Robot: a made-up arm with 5 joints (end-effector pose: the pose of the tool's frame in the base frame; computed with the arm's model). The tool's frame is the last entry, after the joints.
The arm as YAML. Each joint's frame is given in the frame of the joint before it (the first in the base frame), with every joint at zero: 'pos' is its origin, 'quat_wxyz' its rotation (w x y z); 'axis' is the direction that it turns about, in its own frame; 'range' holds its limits. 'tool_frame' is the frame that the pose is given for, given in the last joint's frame.
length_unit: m
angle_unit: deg
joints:
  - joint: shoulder
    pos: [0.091, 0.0, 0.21]
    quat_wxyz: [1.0, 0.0, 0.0, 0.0]
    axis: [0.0, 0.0, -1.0]
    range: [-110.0, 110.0]
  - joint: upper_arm
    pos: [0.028, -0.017, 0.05]
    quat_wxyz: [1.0, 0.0, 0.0, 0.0]
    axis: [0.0, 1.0, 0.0]
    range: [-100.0, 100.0]
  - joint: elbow
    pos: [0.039, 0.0, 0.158]
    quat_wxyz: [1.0, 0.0, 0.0, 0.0]
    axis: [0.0, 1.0, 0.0]
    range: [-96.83, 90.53]
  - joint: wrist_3
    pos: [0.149, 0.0, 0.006]
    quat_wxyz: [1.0, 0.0, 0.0, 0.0]
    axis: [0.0, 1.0, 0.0]
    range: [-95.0, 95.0]
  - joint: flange
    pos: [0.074, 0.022, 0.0]
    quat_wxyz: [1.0, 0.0, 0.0, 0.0]
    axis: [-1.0, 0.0, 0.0]
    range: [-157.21, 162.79]
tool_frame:
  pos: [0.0, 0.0, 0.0]
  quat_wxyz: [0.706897, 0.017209, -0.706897, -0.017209]
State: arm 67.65 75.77 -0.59 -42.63 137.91
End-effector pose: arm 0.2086 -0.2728 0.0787 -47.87 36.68 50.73
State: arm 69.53 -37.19 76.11 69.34 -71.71
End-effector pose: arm 0.1167 -0.0545 0.2502 -17.64 4.80 -144.77
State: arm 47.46 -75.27 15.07 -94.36 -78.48
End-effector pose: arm 0.0184 0.0865 0.5020 -115.70 7.88 -141.23
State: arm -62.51 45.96 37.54 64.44 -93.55
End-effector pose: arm 0.1460 0.1166 0.1552 -57.78 -5.37 -30.86
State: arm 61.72 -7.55 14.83 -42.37 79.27
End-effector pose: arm 0.2162 -0.2222 0.4514 -125.85 -11.03 36.15
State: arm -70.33 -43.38 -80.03 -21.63 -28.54
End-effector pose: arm 0.0190 -0.1865 0.5651 -143.36 44.43 -62.94
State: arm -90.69 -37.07 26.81 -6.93 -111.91
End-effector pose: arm 0.0838 0.1800 0.4639 108.80 23.53 8.43
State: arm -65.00 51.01 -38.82 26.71 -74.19
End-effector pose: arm 0.2470 0.3464 0.2570 50.37 -10.10 -16.74
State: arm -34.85 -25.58 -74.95 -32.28 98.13
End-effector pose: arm 0.0155 -0.0464 0.6190 137.31 -3.63 120.93
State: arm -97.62 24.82 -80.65 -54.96 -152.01
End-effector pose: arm 0.0619 0.1799 0.5829 -170.82 -18.73 70.90
